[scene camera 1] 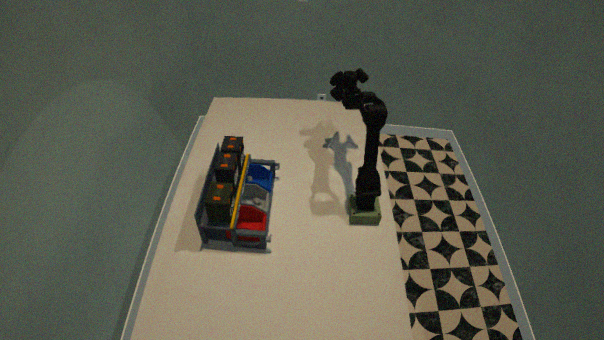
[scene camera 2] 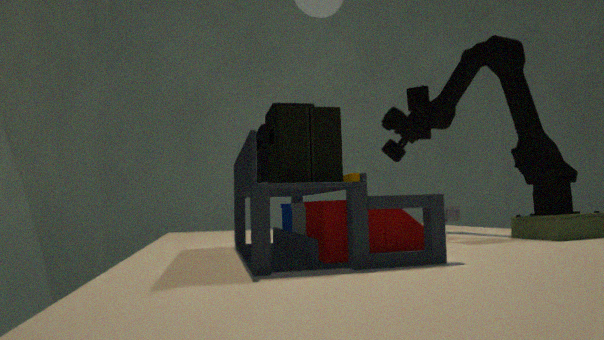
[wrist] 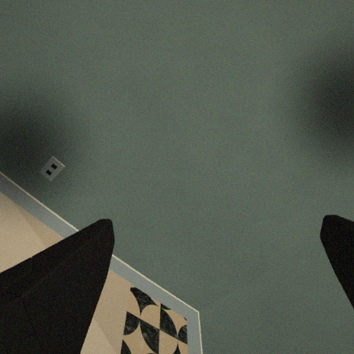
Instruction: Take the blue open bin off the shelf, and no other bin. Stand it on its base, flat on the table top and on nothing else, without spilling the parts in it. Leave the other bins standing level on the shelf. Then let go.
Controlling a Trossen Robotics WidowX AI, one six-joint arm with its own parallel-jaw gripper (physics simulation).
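Frame: origin at the arm's base, x ahead, y left, z up, level; metres.
Seen in the pictures: gripper, fingertip midpoint: (scene camera 2: 399, 138); arm's base at its link origin: (scene camera 1: 365, 204) (scene camera 2: 554, 214).
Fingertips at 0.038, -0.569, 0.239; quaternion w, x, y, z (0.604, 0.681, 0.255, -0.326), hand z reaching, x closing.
Pixels of each thing's middle, then the offset from my fingertips to it, as dx, dy, dz. "*": a spot on its surface instead. Level surfaces: height alone.
- blue open bin at the middle of its body: (scene camera 2: 321, 222) (scene camera 1: 254, 179) +0.397, +0.460, -0.239
- grey shelf at a spot on its surface: (scene camera 2: 357, 230) * +0.440, +0.761, -0.237
- grey bin at the middle of its body: (scene camera 2: 338, 225) (scene camera 1: 250, 200) +0.400, +0.572, -0.239
- red bin at the middle of its body: (scene camera 2: 362, 228) (scene camera 1: 245, 223) +0.404, +0.684, -0.239
- yellow bar at the middle of its body: (scene camera 2: 316, 186) (scene camera 1: 239, 188) +0.434, +0.571, -0.175
- pale table top at its surface level: dz -0.282
The blue open bin (scene camera 1: 262, 173) (scene camera 2: 286, 218) sits in the low front bay of the grey shelf (scene camera 1: 250, 233) (scene camera 2: 357, 230), at the far end of the row in the scene camera 1 view. Any parts inside it are too dim to make out. The grey bin (scene camera 1: 256, 195) (scene camera 2: 298, 219) is beside it, then the red bin (scene camera 1: 252, 218) (scene camera 2: 395, 230). My gripper (scene camera 1: 348, 76) (scene camera 2: 390, 135) (wrist: 218, 228) is open and empty, raised in the air between the shelf and the arm's base, apart from every bin. The blue bin does not show in the wrist view.
Dark boxes with orange marks (scene camera 1: 218, 207) (scene camera 2: 290, 145) stand on the shelf's upper level, behind a yellow bar (scene camera 1: 240, 192) (scene camera 2: 352, 177). The pale table top (scene camera 1: 320, 280) (scene camera 2: 450, 300) carries the shelf. The green arm base (scene camera 1: 365, 219) (scene camera 2: 555, 227) stands near the patterned strip (scene camera 1: 445, 245).
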